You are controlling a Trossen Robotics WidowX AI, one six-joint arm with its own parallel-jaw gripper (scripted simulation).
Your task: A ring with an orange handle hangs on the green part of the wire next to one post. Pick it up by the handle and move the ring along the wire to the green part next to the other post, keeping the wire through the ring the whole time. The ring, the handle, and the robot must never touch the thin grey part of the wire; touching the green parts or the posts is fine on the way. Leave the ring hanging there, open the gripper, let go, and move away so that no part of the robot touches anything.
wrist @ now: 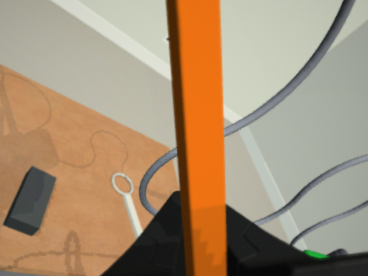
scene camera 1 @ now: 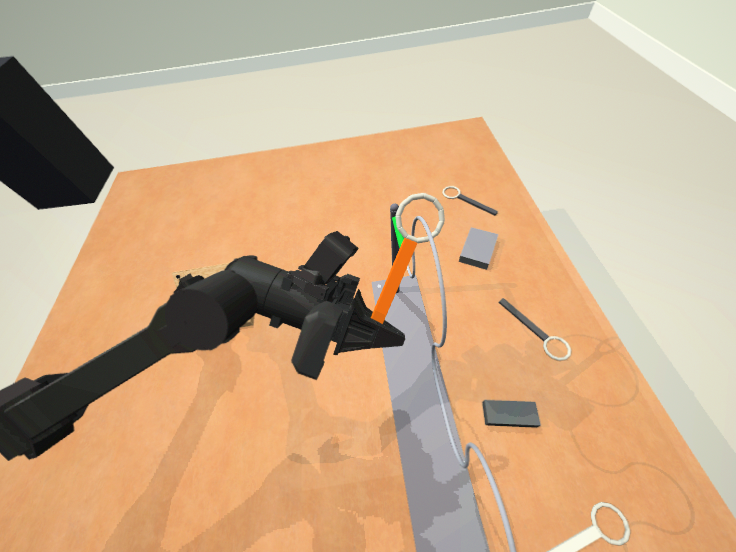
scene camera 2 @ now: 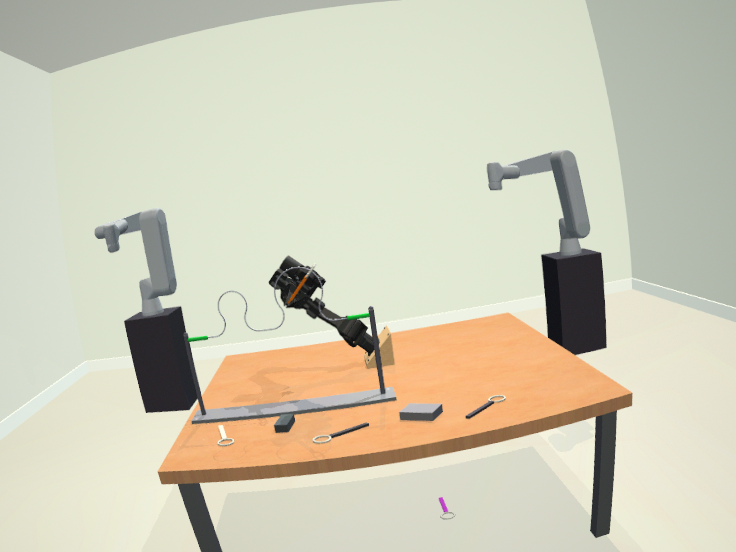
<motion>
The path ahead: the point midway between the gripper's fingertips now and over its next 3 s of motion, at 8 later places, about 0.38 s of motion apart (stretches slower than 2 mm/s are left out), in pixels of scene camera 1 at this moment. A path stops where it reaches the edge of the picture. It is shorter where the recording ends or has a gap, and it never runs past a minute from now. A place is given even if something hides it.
My gripper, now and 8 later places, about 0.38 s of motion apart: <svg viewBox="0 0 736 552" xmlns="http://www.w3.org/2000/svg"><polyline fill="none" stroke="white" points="404,340 404,343 405,344 406,344 407,344 407,342 407,338 408,333 408,327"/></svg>
</motion>
